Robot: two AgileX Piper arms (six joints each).
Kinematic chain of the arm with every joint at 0, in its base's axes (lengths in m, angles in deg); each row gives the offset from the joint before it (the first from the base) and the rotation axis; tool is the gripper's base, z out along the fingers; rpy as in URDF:
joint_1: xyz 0 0 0.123 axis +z
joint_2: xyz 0 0 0 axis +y
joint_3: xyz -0.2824 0 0.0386 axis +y
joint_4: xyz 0.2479 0 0.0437 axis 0.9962 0 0.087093
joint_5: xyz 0 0 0 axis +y
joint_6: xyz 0.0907 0 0.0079 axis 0.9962 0 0.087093
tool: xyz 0 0 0 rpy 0 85.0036 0
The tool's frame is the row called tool.
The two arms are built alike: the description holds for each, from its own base.
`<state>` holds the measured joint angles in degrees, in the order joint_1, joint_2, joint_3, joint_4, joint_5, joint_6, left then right.
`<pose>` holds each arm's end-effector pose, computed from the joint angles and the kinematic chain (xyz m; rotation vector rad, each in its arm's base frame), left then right.
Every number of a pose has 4 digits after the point. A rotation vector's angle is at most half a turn.
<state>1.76 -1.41 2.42 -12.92 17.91 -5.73 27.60 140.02 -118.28 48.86 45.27 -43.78</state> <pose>0.0538 -0.0046 0.1727 -0.2633 1.7945 -0.2642 0.4531 0.2918 0.1644 -0.9272 2.2683 0.8658</pose>
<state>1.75 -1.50 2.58 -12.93 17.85 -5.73 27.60 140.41 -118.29 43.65 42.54 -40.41</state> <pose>0.0538 -0.0046 0.1720 -0.2635 1.7946 -0.2643 0.4582 0.2875 0.1580 -0.9037 2.2935 0.7661</pose>
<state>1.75 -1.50 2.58 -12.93 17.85 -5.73 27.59 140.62 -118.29 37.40 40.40 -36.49</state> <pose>0.0538 -0.0046 0.1720 -0.2635 1.7946 -0.2643 0.4628 0.2823 0.1532 -0.8910 2.3159 0.6592</pose>
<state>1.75 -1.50 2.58 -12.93 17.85 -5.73 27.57 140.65 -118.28 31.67 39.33 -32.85</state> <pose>0.0538 -0.0046 0.1720 -0.2635 1.7946 -0.2643 0.4658 0.2774 0.1504 -0.8872 2.3349 0.5701</pose>
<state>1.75 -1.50 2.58 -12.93 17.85 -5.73 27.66 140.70 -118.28 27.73 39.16 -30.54</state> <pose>0.0538 -0.0046 0.1720 -0.2635 1.7946 -0.2643 0.4667 0.2748 0.1481 -0.8957 2.3491 0.5118</pose>
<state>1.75 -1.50 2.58 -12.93 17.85 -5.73 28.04 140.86 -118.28 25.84 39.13 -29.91</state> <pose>0.0538 -0.0046 0.1720 -0.2635 1.7946 -0.2643 0.4655 0.2763 0.1458 -0.9170 2.3513 0.4829</pose>
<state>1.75 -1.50 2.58 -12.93 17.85 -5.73 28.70 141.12 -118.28 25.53 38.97 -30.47</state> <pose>0.0538 -0.0046 0.1720 -0.2635 1.7946 -0.2643 0.4627 0.2815 0.1434 -0.9453 2.3432 0.4767</pose>
